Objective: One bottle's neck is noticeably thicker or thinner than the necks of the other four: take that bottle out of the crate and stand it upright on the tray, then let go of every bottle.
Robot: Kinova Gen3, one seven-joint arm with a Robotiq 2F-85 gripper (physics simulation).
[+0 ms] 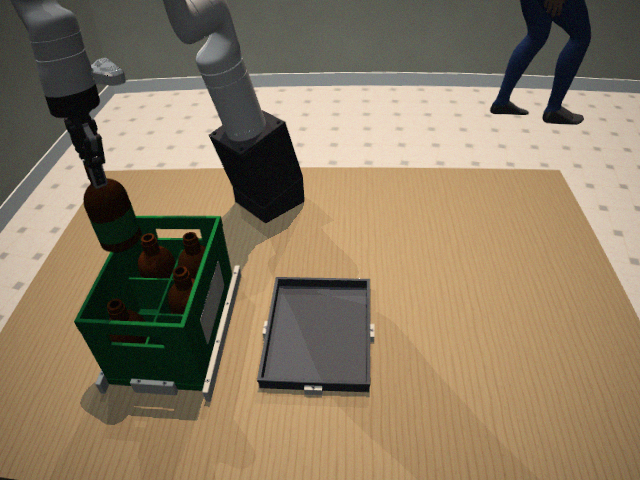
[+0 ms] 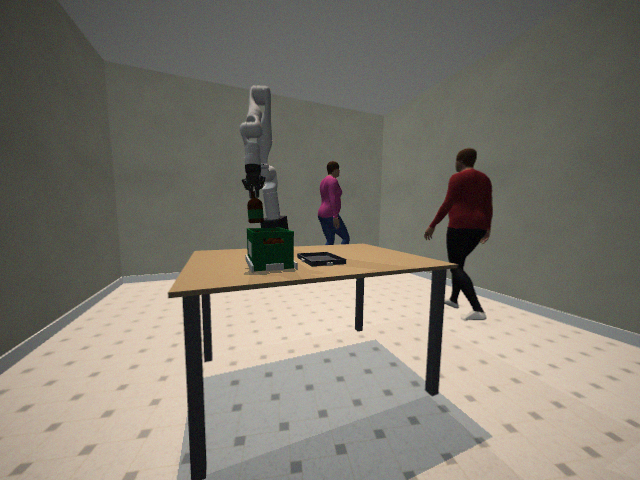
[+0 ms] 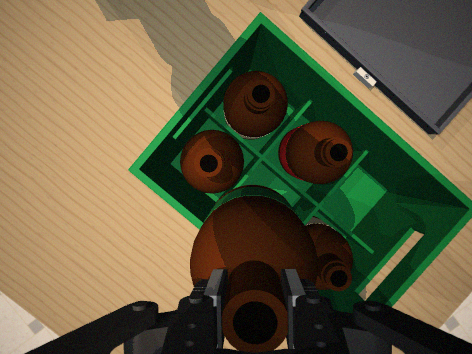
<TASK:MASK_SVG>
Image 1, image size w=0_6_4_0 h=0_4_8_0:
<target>gripper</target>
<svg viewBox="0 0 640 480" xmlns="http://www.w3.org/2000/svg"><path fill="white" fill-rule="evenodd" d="M45 96L51 115L57 118L64 118L65 126L70 134L75 151L79 153L79 158L83 160L84 166L88 167L93 186L96 189L106 186L108 182L102 165L106 163L102 137L97 133L98 128L95 120L91 119L89 115L90 111L95 109L100 103L96 84L85 91L69 96Z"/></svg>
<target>green crate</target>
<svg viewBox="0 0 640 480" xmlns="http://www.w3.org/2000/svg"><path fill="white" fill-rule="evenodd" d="M136 216L142 232L140 239L128 250L110 252L74 323L81 332L109 384L131 386L131 379L172 381L178 390L203 391L232 279L232 270L221 216ZM108 334L146 336L147 340L145 344L112 342ZM107 304L112 299L120 299L125 304L127 310L139 313L146 322L109 320ZM156 229L200 229L202 238L198 238L199 243L206 247L184 314L172 314L168 304L168 293L174 284L173 272L170 279L141 278L138 270L138 259L144 251L141 237L148 233L154 234L158 245L167 248L173 254L176 262L173 270L178 267L179 255L185 249L183 238L158 238Z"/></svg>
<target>dark grey tray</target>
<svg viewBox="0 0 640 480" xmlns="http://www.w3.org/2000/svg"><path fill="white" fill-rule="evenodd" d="M276 277L257 377L259 388L304 390L304 386L322 386L323 391L369 392L370 279Z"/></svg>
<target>bottle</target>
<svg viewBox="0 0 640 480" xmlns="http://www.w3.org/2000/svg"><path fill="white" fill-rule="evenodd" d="M85 165L84 168L91 184L84 193L83 204L102 249L108 252L122 252L130 249L138 242L142 232L126 189L121 183L107 178L108 184L106 186L96 189L93 186L88 167Z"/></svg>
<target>bottle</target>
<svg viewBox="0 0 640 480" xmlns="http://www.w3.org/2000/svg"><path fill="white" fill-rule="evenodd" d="M188 232L183 235L185 249L179 255L178 266L185 266L190 273L190 277L196 279L206 247L200 245L196 233Z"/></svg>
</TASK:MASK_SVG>
